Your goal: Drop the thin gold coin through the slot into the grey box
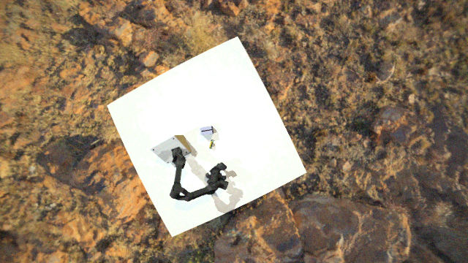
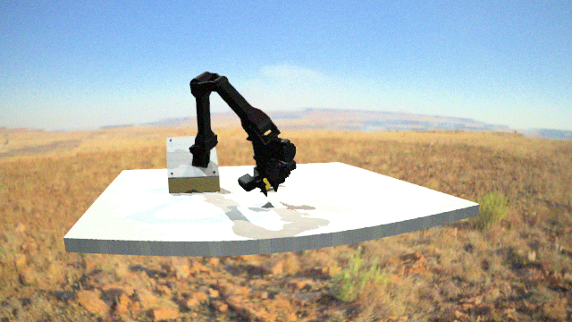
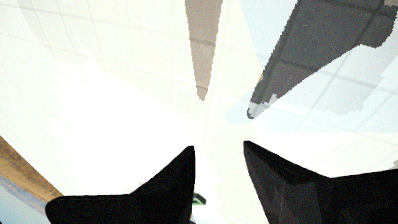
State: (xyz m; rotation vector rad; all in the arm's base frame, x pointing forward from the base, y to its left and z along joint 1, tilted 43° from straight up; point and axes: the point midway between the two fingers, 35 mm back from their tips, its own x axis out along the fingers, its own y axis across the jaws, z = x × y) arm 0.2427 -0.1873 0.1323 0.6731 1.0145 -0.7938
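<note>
My gripper tip is now 10 mm short of the gold coin, 170 mm to the right of it and 10 mm below it.
</note>
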